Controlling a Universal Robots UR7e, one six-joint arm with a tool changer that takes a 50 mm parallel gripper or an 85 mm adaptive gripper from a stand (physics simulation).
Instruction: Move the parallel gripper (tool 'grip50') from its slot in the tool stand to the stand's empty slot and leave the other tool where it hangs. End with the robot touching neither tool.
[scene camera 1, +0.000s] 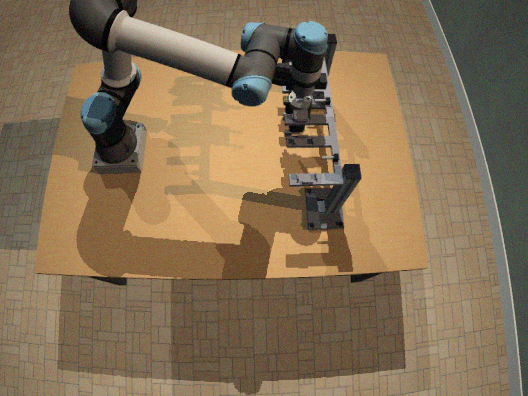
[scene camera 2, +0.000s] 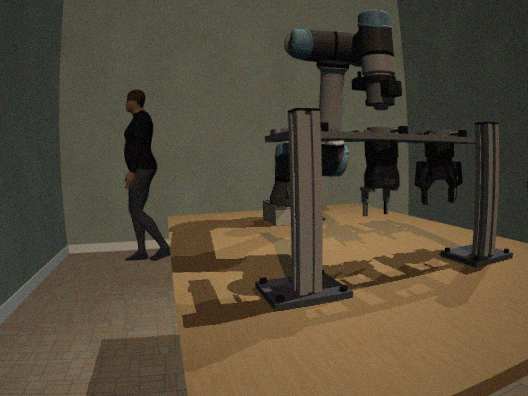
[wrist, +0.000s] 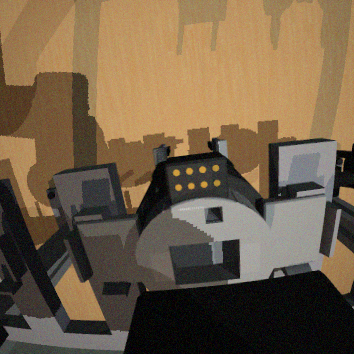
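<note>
The parallel gripper hangs upright in the stand's middle slot, its fingers apart with nothing between them. Its pale round top plate and gold contacts show in the wrist view. The robot's bare tool changer is a little above it, apart, and carries no tool. The adaptive gripper hangs in the slot beside it, towards the far post. The empty slot is at the near-post end, between two support arms; its outer support arm shows. In scene camera 1, the wrist hides most of the adaptive gripper.
The stand's near post and far post rise at its ends, joined by a rail. Small pegs stick out beside the slots. A person stands on the floor beyond the table.
</note>
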